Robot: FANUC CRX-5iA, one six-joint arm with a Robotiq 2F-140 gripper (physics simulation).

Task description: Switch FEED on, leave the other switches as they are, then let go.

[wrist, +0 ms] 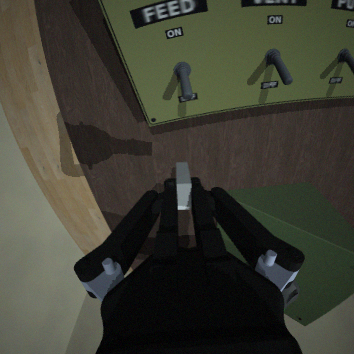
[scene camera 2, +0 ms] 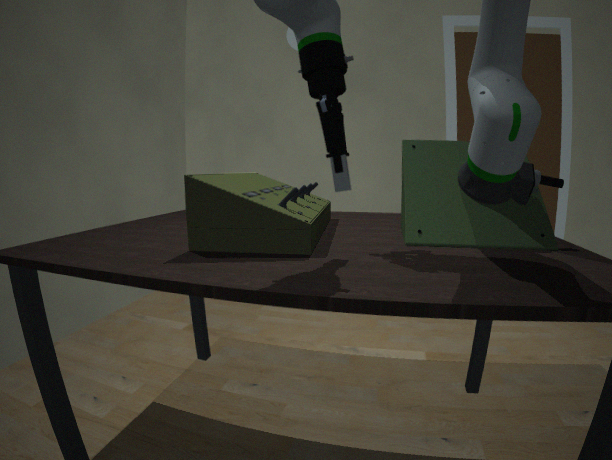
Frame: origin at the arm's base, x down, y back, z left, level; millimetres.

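Where they show: gripper, between the fingertips: (wrist: 181, 171) (scene camera 2: 343, 190); arm's base, origin of its link: (scene camera 2: 486, 181).
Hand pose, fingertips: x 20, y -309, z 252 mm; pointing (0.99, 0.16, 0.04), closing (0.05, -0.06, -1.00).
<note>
Each offset is from my fingertips to the top centre of the thing. "pt": to the spot under its first point. Level surfaces: height alone.
The FEED switch @[pt dx +4, dy -116, dz -1 mm] (wrist: 185, 82) is a grey lever at the panel's left in the wrist view, tilted down toward its OFF label. The VENT switch @[pt dx +7, dy -144, dz -112 mm] (wrist: 280, 67) and the lever at the right edge @[pt dx +19, dy -184, dz -226 mm] (wrist: 348, 57) also point down toward OFF. The levers stand on the sloped face of a yellow-green box (scene camera 2: 240, 232) (wrist: 225, 45); in the scene view they overlap. My gripper (scene camera 2: 342, 189) (wrist: 181, 171) is shut and empty. It hangs above and in front of the box's low edge, apart from the levers. In the wrist view its fingertips are below the FEED lever.
The box stands on a dark wooden table @[dx +121 mm] (scene camera 2: 125, 267) (wrist: 145, 195). A green slanted block (scene camera 2: 430, 200) (wrist: 310, 285) stands at the right, carrying the arm's base. The wrist view also shows the table's edge and the wooden floor (wrist: 30, 100) at the left.
</note>
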